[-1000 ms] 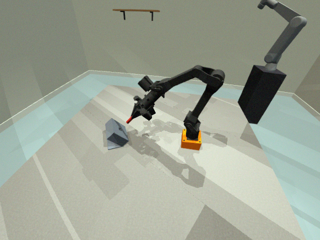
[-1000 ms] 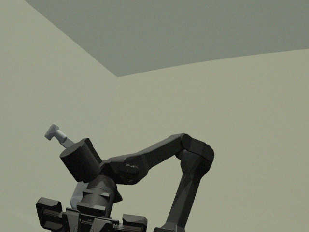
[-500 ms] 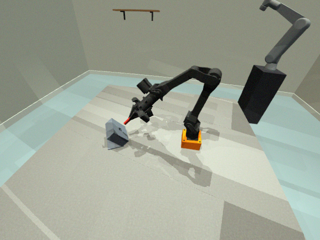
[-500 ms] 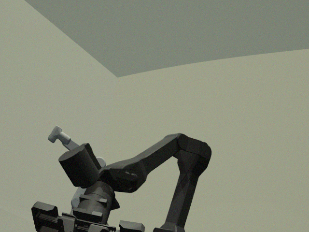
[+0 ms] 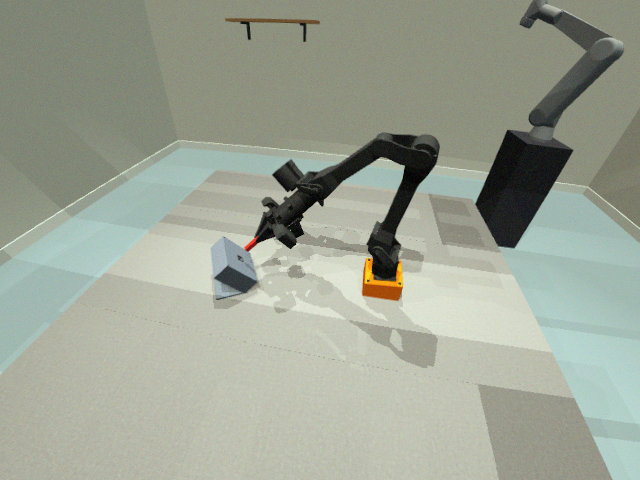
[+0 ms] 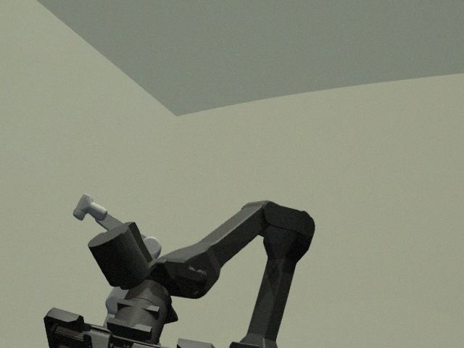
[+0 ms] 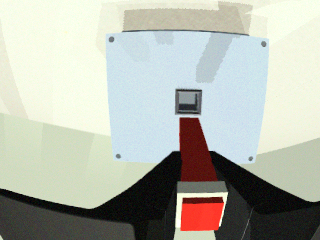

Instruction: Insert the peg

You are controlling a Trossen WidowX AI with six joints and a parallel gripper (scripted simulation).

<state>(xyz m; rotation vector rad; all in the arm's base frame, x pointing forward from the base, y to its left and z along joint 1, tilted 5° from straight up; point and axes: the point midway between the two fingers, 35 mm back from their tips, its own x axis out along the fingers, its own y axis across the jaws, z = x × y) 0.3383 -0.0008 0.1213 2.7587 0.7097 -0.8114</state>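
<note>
The sloped panel is 6 cm ahead of my gripper tip, 4 cm to the left of it and 7 cm below it. Also, from my gripper tip: red square peg (1 cm behind, 1 cm to the right, 1 cm above).
</note>
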